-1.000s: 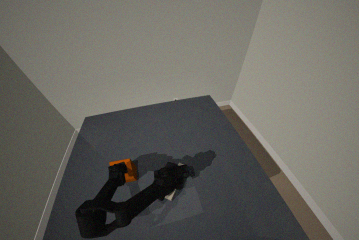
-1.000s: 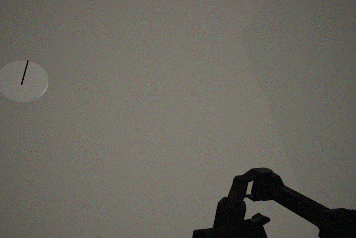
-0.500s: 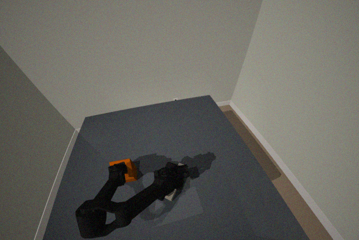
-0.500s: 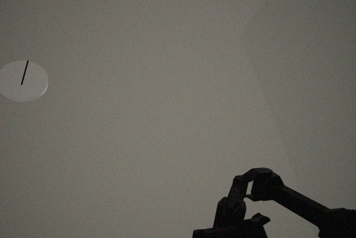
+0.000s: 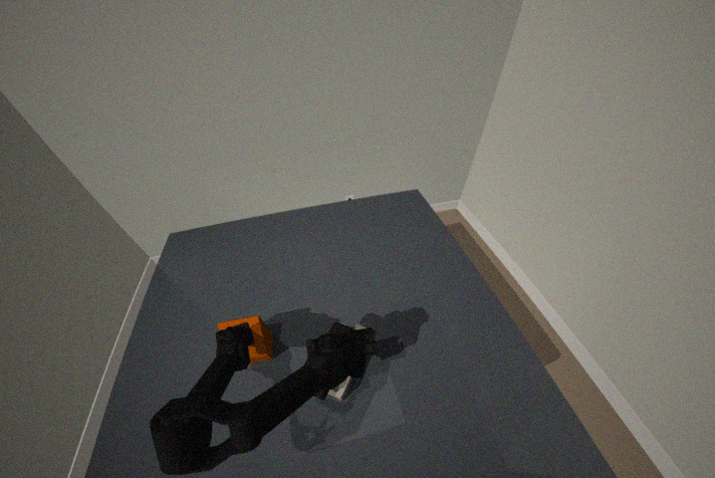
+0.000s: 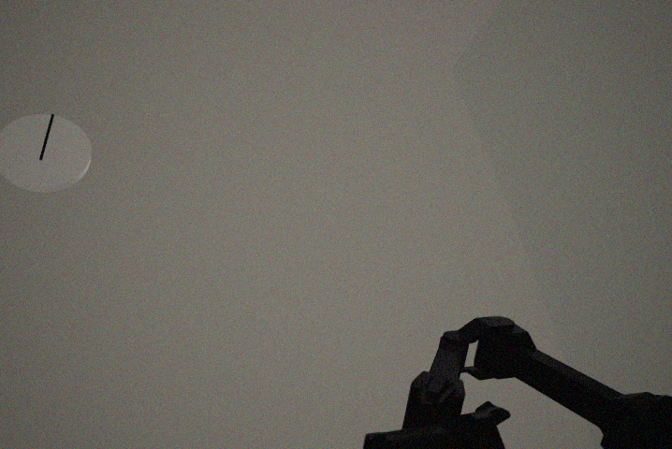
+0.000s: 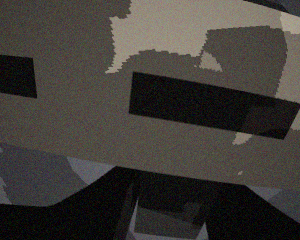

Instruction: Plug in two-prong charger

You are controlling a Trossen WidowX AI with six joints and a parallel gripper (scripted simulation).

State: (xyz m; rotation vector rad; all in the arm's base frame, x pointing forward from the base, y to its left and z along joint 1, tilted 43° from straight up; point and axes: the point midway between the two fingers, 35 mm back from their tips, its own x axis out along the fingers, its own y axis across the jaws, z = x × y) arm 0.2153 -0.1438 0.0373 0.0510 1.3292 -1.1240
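Right now my gripper tip is 1 cm to the left of the dark two-prong charger, 1 cm below it and 1 cm short of it.
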